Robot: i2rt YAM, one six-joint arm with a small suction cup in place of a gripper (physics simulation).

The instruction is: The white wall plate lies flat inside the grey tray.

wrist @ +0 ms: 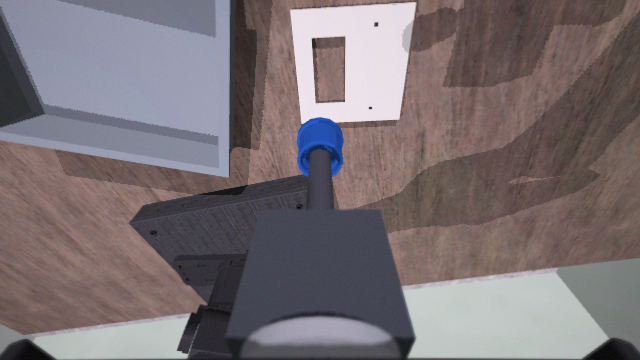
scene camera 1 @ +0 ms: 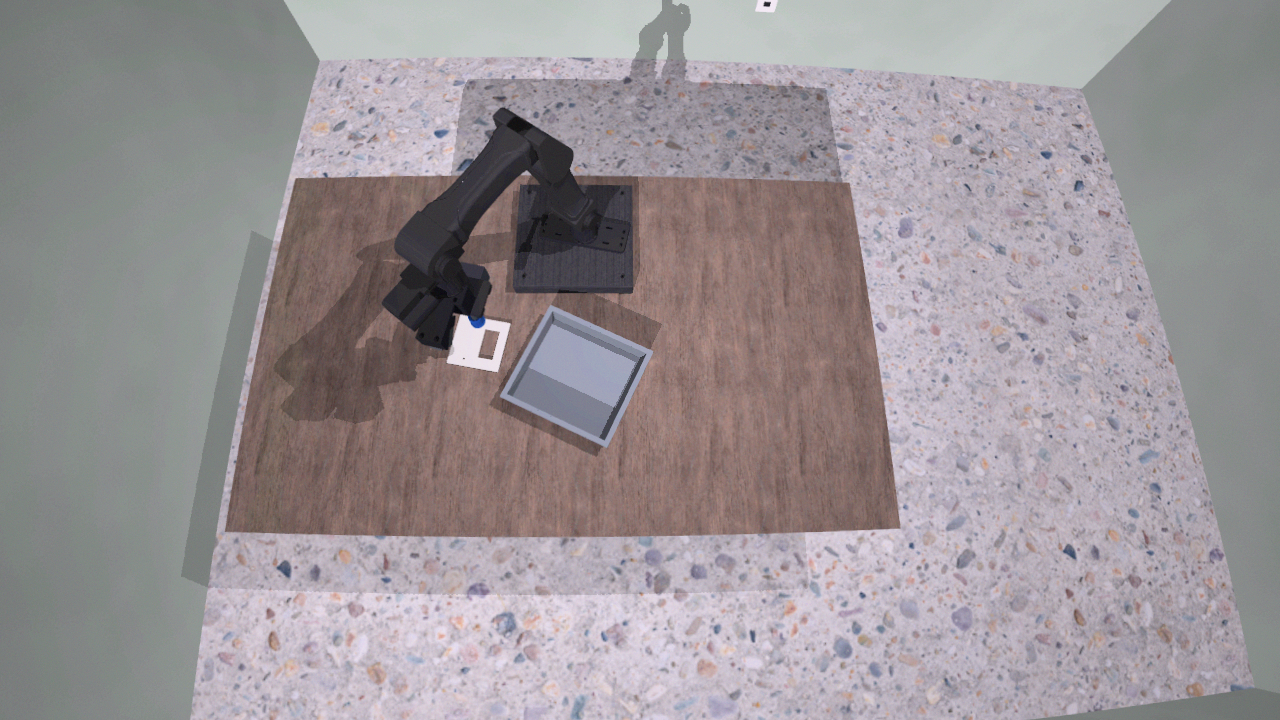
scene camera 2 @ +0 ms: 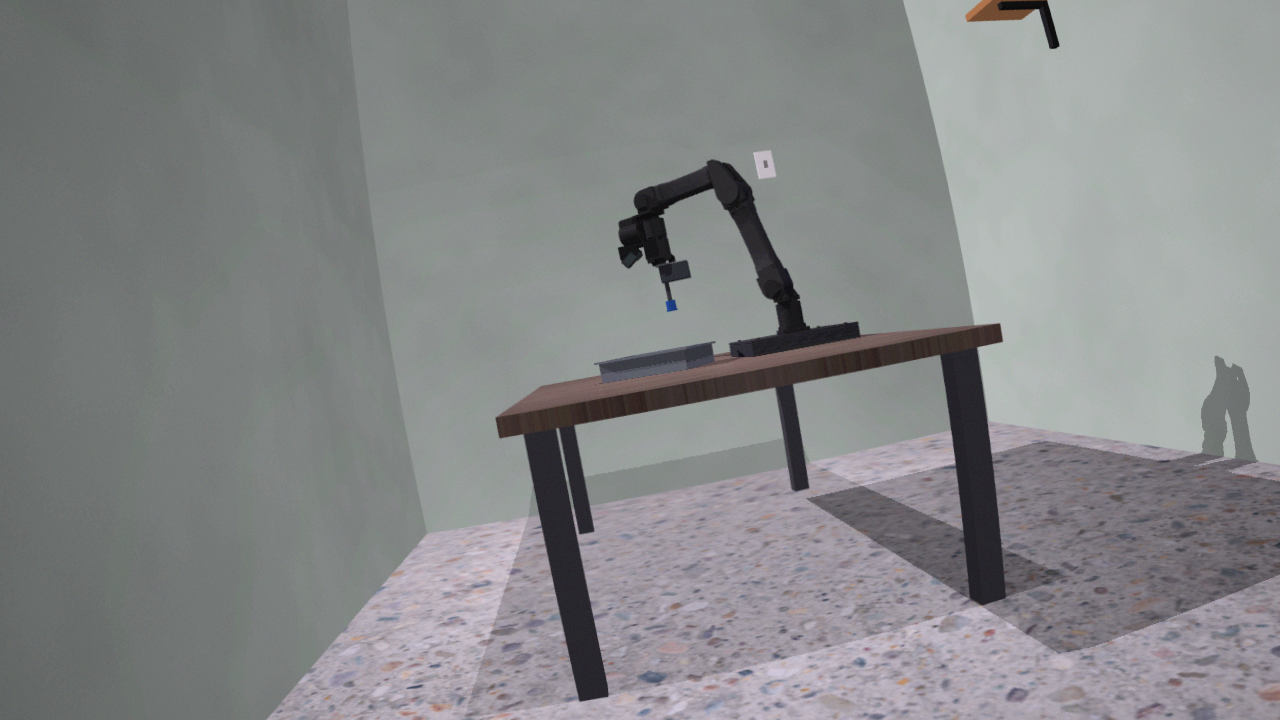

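Observation:
The white wall plate (scene camera 1: 469, 352) (wrist: 372, 65) lies flat on the table, beside the grey tray and outside it. It has a rectangular opening and small screw holes. It does not show in scene camera 2. The grey tray (scene camera 1: 555, 427) (scene camera 2: 657, 365) (wrist: 224, 100) stands on the table, and its visible floor holds no plate. My blue suction cup (scene camera 1: 477, 321) (scene camera 2: 671, 306) (wrist: 320, 145) is open and carries nothing. It hangs well above the table, and in the wrist view it overlaps the near edge of the plate.
The arm's black base (scene camera 1: 572, 277) (scene camera 2: 751, 347) (wrist: 200, 215) stands on the wooden table (scene camera 1: 716, 402) (scene camera 2: 760, 376) (wrist: 100, 210), behind the tray. The tray's raised walls face the plate across a narrow gap. Arm shadows fall on the table left of the plate in scene camera 1.

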